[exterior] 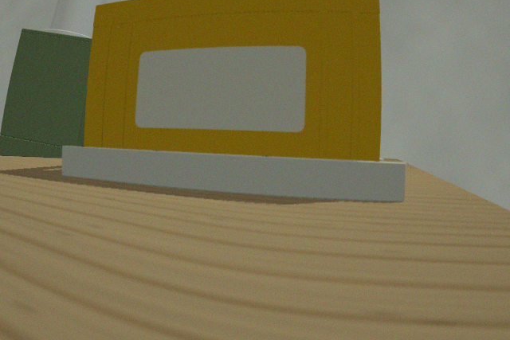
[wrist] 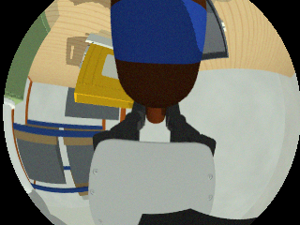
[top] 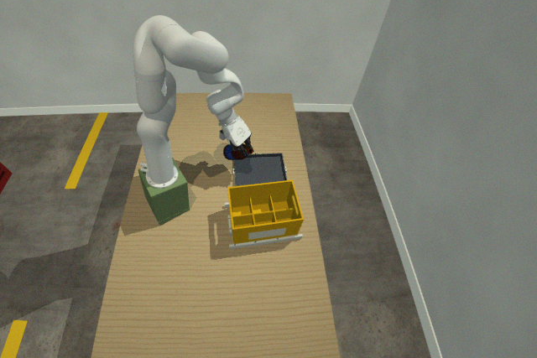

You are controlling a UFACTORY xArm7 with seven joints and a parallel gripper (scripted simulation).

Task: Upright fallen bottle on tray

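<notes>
The bottle lies 40 mm below my hand, 40 mm behind it and 20 mm to the left of it. Also, from my hand: dark grey tray: 190 mm below, 60 mm ahead, 50 mm to the left; then crate: 220 mm to the right, 120 mm below, 110 mm ahead.
</notes>
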